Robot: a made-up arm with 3 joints. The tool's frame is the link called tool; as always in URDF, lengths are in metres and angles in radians. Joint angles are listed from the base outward. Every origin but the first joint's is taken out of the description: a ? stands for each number. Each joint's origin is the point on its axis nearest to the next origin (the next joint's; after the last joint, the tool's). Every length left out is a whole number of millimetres.
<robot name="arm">
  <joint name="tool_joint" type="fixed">
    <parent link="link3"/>
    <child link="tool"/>
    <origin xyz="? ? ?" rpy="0 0 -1.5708"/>
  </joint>
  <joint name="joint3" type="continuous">
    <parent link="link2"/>
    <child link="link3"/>
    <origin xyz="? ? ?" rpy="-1.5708 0 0"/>
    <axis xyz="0 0 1"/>
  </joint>
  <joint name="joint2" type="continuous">
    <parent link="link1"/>
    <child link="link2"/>
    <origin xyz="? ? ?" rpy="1.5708 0 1.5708"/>
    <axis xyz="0 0 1"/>
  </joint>
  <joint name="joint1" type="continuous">
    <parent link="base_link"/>
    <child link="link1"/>
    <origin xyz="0 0 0.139"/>
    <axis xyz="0 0 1"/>
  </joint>
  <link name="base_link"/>
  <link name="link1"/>
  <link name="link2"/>
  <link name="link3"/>
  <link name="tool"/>
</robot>
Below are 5 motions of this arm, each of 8 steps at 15 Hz.
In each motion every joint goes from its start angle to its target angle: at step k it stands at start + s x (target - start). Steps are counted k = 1, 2, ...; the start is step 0. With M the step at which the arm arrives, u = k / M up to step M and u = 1 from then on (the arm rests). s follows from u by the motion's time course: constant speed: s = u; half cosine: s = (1 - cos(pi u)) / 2; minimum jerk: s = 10 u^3 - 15 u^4 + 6 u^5.
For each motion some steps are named. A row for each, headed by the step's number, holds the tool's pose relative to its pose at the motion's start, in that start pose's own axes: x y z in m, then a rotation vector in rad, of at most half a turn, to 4 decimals.
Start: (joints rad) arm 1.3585 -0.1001 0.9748
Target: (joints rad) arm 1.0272 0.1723 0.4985
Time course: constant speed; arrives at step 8
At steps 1, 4, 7, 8:
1: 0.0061 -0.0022 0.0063 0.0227 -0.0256 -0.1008
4: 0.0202 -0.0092 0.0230 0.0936 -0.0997 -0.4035
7: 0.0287 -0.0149 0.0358 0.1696 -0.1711 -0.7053
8: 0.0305 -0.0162 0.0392 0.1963 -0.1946 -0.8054

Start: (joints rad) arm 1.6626 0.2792 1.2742
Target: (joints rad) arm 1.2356 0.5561 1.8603
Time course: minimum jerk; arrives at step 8
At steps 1, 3, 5, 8:
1: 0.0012 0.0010 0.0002 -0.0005 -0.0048 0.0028
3: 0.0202 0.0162 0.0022 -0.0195 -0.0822 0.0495
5: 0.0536 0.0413 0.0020 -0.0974 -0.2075 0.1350
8: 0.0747 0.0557 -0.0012 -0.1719 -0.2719 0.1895

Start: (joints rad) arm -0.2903 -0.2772 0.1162
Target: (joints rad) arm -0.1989 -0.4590 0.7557
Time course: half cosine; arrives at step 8
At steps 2, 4, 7, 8:
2: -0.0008 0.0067 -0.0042 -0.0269 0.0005 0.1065
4: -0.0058 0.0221 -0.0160 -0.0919 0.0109 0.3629
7: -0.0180 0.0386 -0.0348 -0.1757 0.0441 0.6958
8: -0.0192 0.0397 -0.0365 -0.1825 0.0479 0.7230

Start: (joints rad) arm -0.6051 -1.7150 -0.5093
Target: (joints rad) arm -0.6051 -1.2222 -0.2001
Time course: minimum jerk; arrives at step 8
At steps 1, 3, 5, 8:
1: 0.0006 -0.0008 0.0006 0.0069 0.0038 0.0050
3: 0.0108 -0.0147 0.0096 0.1212 0.0610 0.0850
5: 0.0288 -0.0412 0.0211 0.3300 0.1385 0.2217
8: 0.0399 -0.0587 0.0255 0.4639 0.1718 0.3029

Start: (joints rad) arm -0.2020 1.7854 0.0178
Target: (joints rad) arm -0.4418 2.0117 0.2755
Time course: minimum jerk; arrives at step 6
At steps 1, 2, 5, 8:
1: -0.0026 -0.0012 -0.0013 0.0078 -0.0085 0.0110
2: -0.0153 -0.0071 -0.0079 0.0453 -0.0510 0.0659
5: -0.0687 -0.0365 -0.0433 0.1847 -0.2493 0.3203
8: -0.0712 -0.0380 -0.0453 0.1904 -0.2591 0.3328

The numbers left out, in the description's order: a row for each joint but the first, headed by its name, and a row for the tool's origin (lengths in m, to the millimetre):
tool: 0.001 -0.061 0
joint3: 0.106 0.163 0
joint2: -0.317 -0.117 0

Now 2 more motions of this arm.
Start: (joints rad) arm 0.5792 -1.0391 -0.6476
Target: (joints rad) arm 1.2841 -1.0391 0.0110
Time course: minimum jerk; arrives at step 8
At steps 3, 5, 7, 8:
3: 0.0088 -0.0144 -0.0446 0.0886 -0.1423 0.2792
5: 0.0318 -0.0282 -0.1162 0.1786 -0.4121 0.7285
7: 0.0501 -0.0311 -0.1566 0.1972 -0.5879 0.9795
8: 0.0514 -0.0312 -0.1590 0.1975 -0.5992 0.9948

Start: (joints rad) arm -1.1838 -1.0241 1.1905
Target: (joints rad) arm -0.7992 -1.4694 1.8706
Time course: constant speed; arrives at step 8
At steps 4, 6, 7, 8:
4: -0.0084 0.0309 -0.0938 -0.2188 0.1819 0.4190
6: -0.0166 0.0355 -0.1455 -0.3132 0.3000 0.6096
7: -0.0214 0.0347 -0.1717 -0.3559 0.3657 0.6991
8: -0.0264 0.0318 -0.1981 -0.3951 0.4358 0.7844

